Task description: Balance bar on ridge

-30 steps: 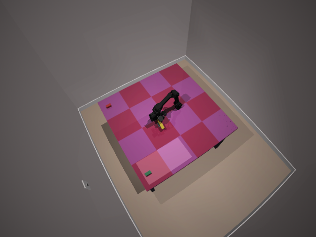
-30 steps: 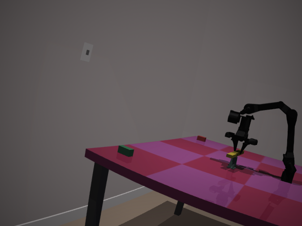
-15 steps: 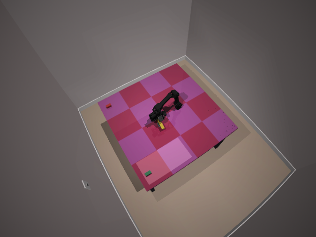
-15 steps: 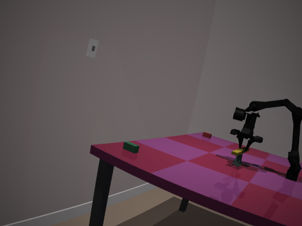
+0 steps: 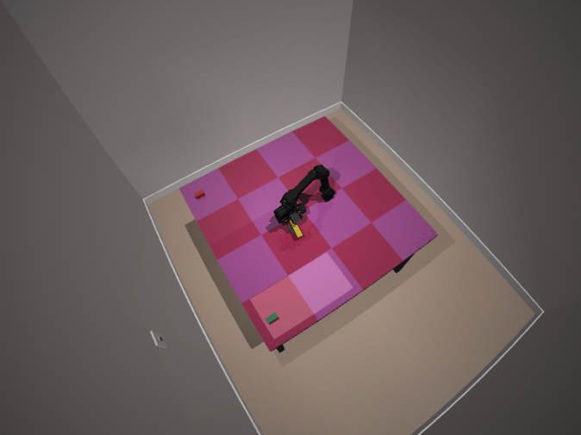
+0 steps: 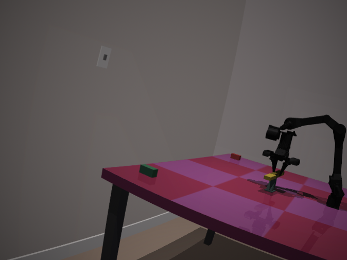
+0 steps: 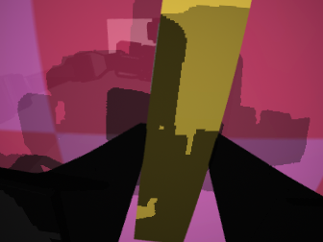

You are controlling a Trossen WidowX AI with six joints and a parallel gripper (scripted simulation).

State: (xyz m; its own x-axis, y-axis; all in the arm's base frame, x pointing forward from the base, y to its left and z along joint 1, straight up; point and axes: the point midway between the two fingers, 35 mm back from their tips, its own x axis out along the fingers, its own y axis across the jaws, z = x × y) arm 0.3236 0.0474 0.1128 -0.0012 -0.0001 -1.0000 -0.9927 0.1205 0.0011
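Right now my gripper tip is 3 cm to the right of the yellow bar. From my gripper tip the other things lie so: red block 55 cm to the right, 42 cm ahead, 6 cm below; then green block 45 cm to the left, 42 cm ahead, 6 cm below.
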